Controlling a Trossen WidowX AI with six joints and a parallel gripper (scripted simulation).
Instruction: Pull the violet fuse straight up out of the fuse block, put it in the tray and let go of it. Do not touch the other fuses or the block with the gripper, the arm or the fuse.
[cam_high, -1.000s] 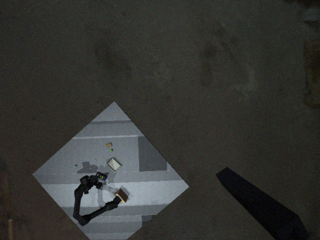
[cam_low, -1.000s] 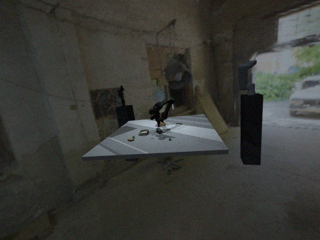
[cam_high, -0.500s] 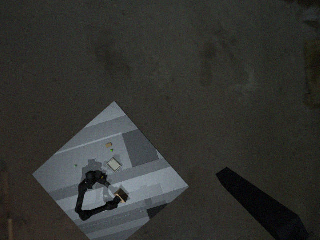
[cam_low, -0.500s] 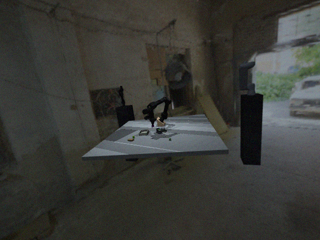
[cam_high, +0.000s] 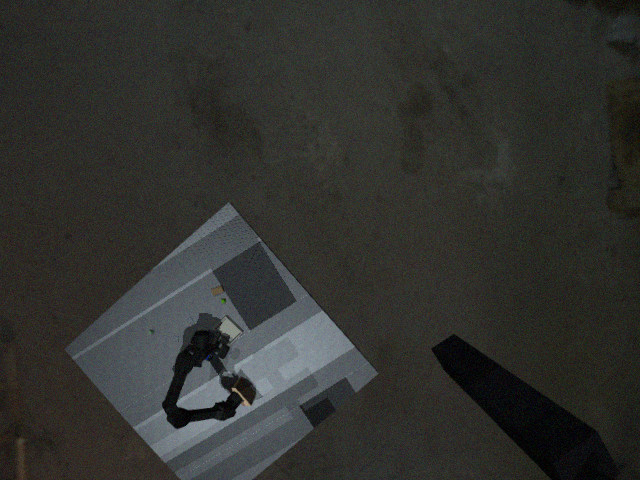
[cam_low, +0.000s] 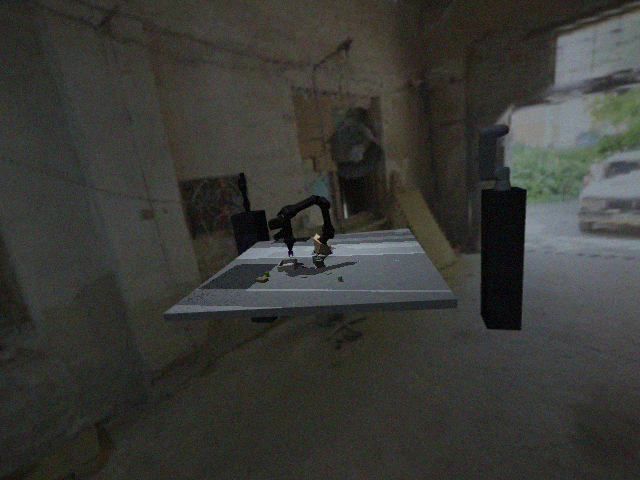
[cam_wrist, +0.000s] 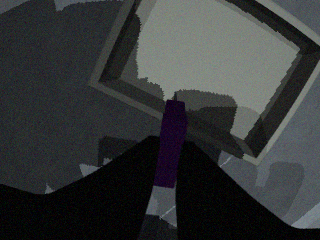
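Right now the violet fuse is 10 mm below my gripper tip. The rest, counted from my gripper tip: white tray 10 mm behind, 30 mm to the right, 100 mm below; yellow fuse 50 mm behind, 150 mm to the left, 70 mm below; blue fuse 70 mm behind, 140 mm to the left, 70 mm below.
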